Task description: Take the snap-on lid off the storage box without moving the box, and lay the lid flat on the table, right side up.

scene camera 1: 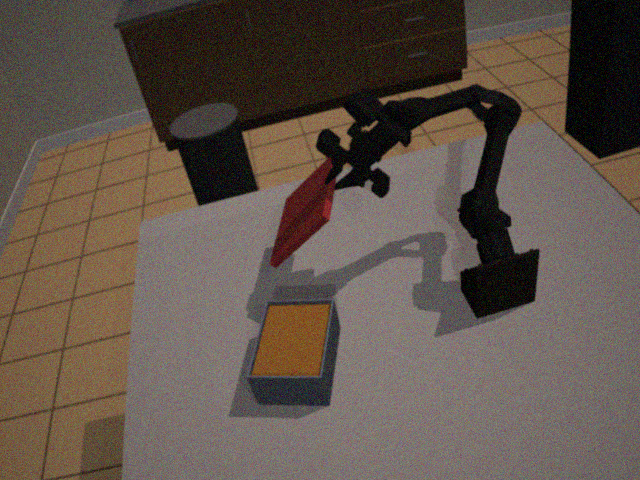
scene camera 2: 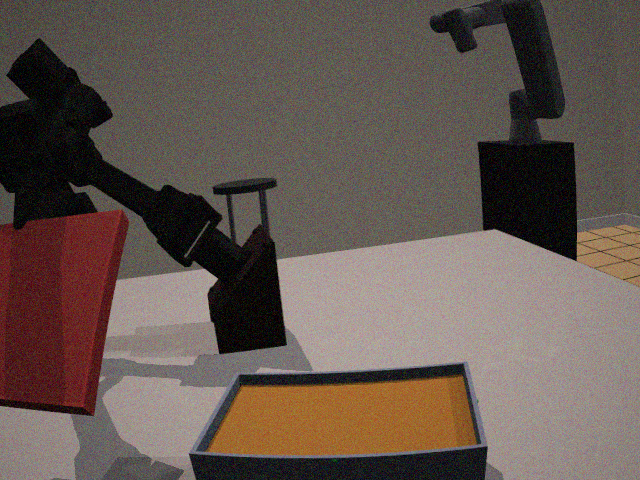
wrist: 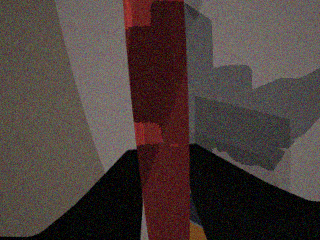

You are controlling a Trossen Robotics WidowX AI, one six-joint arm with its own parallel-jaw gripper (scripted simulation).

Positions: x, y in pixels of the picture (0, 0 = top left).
my gripper: holds a red lid [scene camera 2: 66, 268]
